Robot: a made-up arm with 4 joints. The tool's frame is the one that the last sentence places. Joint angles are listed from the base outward.
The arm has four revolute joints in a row. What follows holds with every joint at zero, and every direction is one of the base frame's. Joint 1 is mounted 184.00 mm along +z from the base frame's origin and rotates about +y. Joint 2 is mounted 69.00 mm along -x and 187.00 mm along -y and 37.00 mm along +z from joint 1 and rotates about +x. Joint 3 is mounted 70.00 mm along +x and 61.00 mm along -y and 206.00 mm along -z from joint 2 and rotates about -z. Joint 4 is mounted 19.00 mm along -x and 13.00 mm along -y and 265.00 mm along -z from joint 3 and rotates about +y. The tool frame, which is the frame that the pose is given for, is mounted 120.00 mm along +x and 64.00 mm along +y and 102.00 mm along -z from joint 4; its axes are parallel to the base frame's.
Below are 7 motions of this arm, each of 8 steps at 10 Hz.
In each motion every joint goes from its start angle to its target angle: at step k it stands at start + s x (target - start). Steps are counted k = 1, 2, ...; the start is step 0. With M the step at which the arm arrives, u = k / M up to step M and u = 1 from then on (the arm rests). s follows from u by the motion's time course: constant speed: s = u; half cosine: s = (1 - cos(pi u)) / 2; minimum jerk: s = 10 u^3 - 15 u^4 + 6 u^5.
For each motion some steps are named. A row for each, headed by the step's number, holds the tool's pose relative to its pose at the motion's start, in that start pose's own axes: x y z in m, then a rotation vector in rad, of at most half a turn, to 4 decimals.
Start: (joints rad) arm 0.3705 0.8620 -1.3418 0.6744
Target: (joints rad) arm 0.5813 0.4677 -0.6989 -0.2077
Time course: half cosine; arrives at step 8
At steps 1, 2, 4, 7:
1: -0.0037 0.0007 -0.0005 0.0199 -0.0177 -0.0232
2: -0.0146 0.0011 -0.0015 0.0705 -0.0678 -0.0935
4: -0.0588 -0.0097 -0.0018 0.1686 -0.2229 -0.3554
7: -0.1436 -0.0402 0.0034 0.1260 -0.3944 -0.7275

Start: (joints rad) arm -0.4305 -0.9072 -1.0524 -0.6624
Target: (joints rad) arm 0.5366 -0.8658 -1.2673 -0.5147
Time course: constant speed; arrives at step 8
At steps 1, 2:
1: -0.0165 0.0394 0.0096 0.1280 0.0501 0.0555
2: -0.0343 0.0770 0.0248 0.2558 0.0984 0.1123

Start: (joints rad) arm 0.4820 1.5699 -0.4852 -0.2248
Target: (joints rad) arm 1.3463 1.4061 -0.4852 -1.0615
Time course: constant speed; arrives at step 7
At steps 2, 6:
2: 0.0081 -0.0488 0.0325 -0.1197 -0.2108 -0.2198
6: -0.0317 -0.1117 0.1174 -0.4926 -0.5743 -0.5735

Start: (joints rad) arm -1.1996 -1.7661 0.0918 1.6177
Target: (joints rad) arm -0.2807 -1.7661 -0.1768 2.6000
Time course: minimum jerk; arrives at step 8
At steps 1, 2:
1: -0.0014 -0.0021 0.0003 -0.0188 0.0129 -0.0008
2: -0.0093 -0.0142 0.0029 -0.1207 0.0832 -0.0104

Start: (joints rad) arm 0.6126 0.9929 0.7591 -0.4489
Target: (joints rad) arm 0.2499 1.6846 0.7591 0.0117
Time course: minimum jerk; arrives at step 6
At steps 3, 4, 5, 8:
3: -0.1324 0.1764 0.0373 0.3399 0.4133 0.0605
4: -0.2197 0.2566 0.1040 0.5183 0.6656 0.1496
5: -0.2734 0.2913 0.1581 0.6161 0.8205 0.2209
8: -0.2842 0.2969 0.1702 0.6351 0.8522 0.2369

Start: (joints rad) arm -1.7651 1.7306 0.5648 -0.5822
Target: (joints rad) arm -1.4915 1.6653 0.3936 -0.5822
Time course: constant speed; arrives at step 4
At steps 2, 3, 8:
2: 0.0163 -0.0180 -0.0035 -0.0428 -0.0332 -0.0314
3: 0.0232 -0.0279 -0.0045 -0.0659 -0.0476 -0.0464
8: 0.0290 -0.0385 -0.0050 -0.0898 -0.0606 -0.0610

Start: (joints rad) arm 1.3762 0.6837 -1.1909 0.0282
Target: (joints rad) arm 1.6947 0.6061 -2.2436 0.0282
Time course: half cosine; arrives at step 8
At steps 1, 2, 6, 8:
1: -0.0053 0.0076 -0.0001 0.0068 0.0061 0.0326
2: -0.0208 0.0291 0.0002 0.0278 0.0217 0.1257
6: -0.1313 0.1578 0.0291 0.2045 0.0518 0.7360
8: -0.1548 0.1805 0.0403 0.2467 0.0401 0.8622

